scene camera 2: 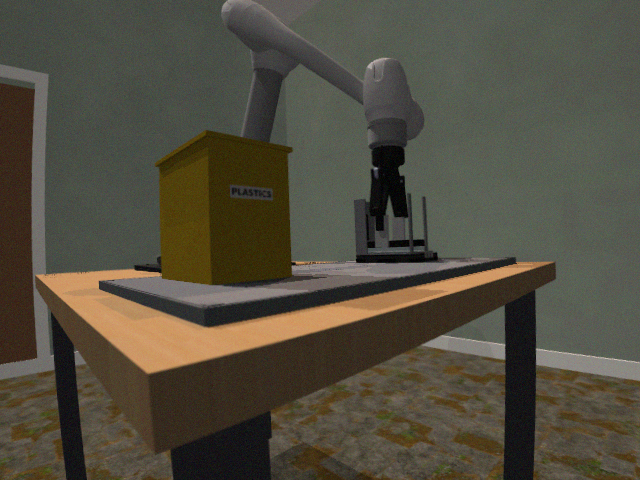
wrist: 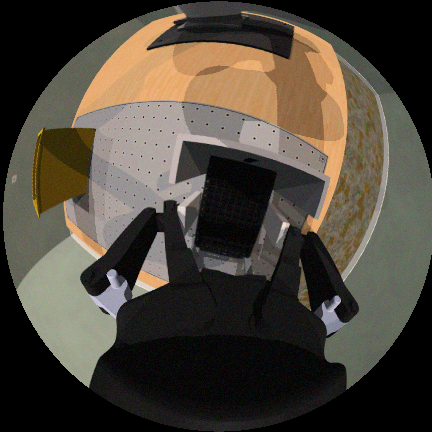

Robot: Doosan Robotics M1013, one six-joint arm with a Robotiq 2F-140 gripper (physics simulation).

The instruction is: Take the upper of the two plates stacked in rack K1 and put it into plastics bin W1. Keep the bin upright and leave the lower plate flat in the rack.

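Frame: origin at the arm's base, x ahead, y right, z down, level; metres.
Seen in the pictures: gripper, fingertip midpoint: (scene camera 2: 391, 246) (wrist: 232, 206).
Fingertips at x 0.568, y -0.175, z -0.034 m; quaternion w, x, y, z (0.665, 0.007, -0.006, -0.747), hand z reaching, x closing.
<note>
Pixels of each thing's middle, then the offset from my fingertips to it. "spot": a spot on its surface instead. Level surfaces: height alone.
- Rack K1, surface spot: (wrist: 176, 160) spot: dx -0.049, dy +0.045, dz -0.111 m
- black rectangular plate, body centre: (wrist: 232, 210) (scene camera 2: 392, 243) dx +0.003, dy +0.000, dz -0.007 m
- Yellow plastics bin W1, body centre: (scene camera 2: 220, 216) (wrist: 57, 163) dx -0.028, dy +0.424, dz -0.057 m
- grey perforated board, its level: dz +0.033 m
- wooden table, its level: dz +0.046 m
Rack K1 (scene camera 2: 360, 227) (wrist: 176, 160) stands on the perforated board, with grey walls and thin upright posts. In the wrist view a black rectangular plate (wrist: 237, 200) with a fine grid lies inside it, between light side panels; a lower plate cannot be made out beneath it. My gripper (scene camera 2: 389, 221) (wrist: 232, 206) points down into the rack's upper part, open and empty, with one finger to each side of the black plate. In the scene view the fingertips are above the rack's base. Yellow plastics bin W1 (scene camera 2: 250, 232) (wrist: 65, 160) stands upright on the board, apart from the rack.
The grey perforated board (scene camera 2: 170, 296) (wrist: 130, 150) lies on the wooden table (scene camera 2: 258, 335) (wrist: 135, 75). The rack's walls and posts rise close around my fingers. A black mounting plate (wrist: 225, 44) shows at the top of the wrist view. The bin stands to the left in both views.
</note>
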